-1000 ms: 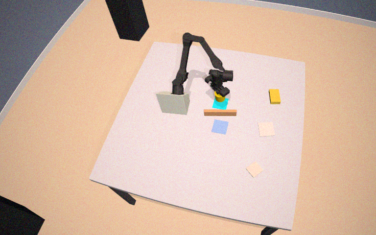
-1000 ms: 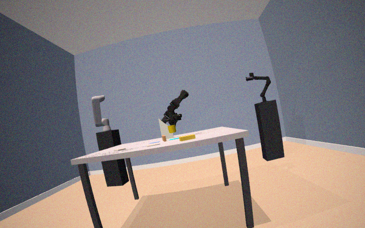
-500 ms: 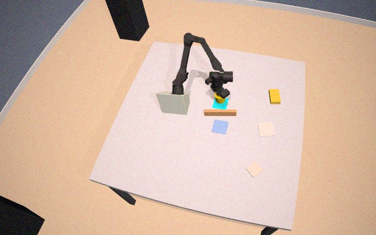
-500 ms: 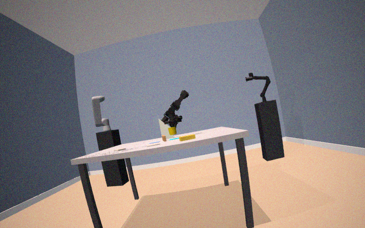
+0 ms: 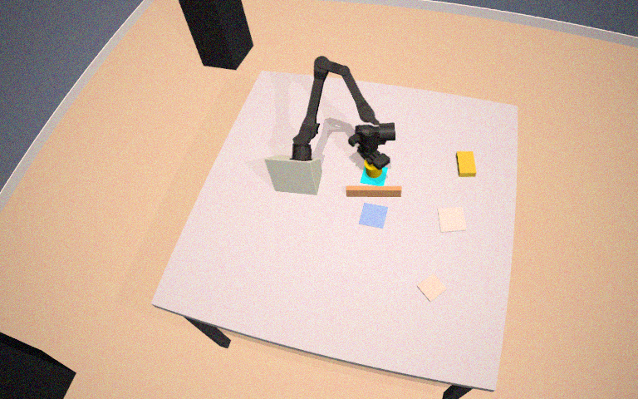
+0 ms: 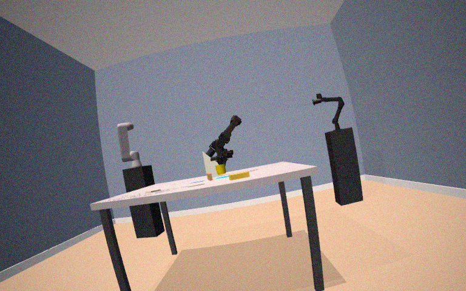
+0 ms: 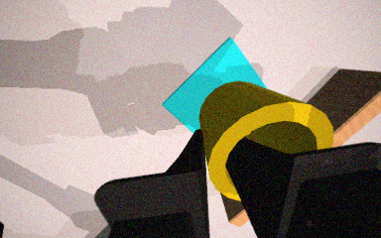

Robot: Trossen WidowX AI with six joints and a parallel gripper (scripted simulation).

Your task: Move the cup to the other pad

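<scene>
Right now my gripper tip is 6 cm above the cyan pad, 2 cm short of it and 1 cm to the left of it. The rest, counted from my gripper tip: yellow cup (2 cm to the right, 2 cm ahead); low brown bar (10 cm to the right, 5 cm ahead, 4 cm below).
</scene>
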